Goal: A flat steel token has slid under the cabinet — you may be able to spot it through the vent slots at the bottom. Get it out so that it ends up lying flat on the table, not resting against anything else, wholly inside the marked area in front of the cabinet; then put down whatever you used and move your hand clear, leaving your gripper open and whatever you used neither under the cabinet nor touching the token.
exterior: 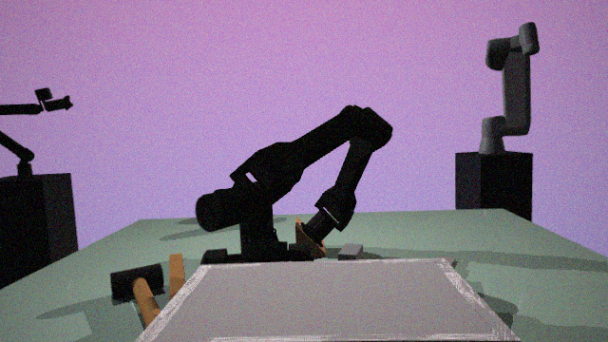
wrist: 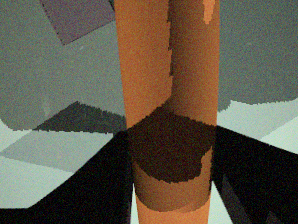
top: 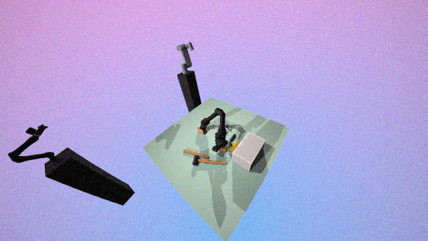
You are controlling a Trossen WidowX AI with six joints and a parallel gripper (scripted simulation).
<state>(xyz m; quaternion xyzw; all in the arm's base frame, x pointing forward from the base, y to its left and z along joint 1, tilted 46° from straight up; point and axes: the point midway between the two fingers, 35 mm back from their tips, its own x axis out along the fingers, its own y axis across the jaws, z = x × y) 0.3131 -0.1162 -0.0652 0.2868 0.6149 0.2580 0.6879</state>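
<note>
The small grey piece is 60 mm ahead of my gripper tip and 30 mm to the left of it. Round my gripper tip: grey tool 370 mm to the left, 120 mm behind; flat wooden stick 190 mm behind, 180 mm to the right; grey block 180 mm to the left, 100 mm behind, 20 mm above.
</note>
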